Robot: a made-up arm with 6 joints.
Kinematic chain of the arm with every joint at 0, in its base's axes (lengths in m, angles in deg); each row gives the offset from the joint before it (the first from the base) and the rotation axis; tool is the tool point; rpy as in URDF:
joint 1: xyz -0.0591 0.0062 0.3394 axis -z
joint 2: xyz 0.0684 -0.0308 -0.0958 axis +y
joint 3: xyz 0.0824 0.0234 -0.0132 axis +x
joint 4: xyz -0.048 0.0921 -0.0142 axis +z
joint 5: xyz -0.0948 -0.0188 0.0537 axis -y
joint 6: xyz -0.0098 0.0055 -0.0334 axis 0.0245 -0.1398 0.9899
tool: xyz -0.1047 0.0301 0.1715 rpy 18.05 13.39 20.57
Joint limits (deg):
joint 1: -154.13..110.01
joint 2: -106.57..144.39
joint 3: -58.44..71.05
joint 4: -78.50..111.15
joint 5: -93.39..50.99
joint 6: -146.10..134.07
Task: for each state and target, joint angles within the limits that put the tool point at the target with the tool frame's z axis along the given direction. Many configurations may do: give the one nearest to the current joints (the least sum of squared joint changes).
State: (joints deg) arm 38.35 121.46 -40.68 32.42 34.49 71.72
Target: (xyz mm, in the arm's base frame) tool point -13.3 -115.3 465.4 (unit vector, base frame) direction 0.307 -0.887 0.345
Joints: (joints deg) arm 67.70 103.03 -0.95 5.56 50.99 38.98
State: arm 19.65 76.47 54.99 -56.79 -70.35 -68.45
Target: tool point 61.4 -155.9 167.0 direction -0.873 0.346 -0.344
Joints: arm 40.19 61.18 71.02 -72.30 -85.25 -59.84
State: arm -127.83 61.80 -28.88 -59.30 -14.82 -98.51
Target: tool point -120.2 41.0 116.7 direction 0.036 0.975 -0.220
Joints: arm -91.91 69.30 -45.06 -25.26 -66.90 -120.45
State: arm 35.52 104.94 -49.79 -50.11 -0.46 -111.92
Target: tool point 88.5 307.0 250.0 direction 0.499 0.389 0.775
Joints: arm 4.84 79.83 -17.20 -56.02 41.27 -73.99
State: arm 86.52 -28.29 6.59 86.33 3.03 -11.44
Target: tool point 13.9 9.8 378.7 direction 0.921 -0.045 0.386
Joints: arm 93.12 -22.02 -20.73 111.15 -33.19 -45.73
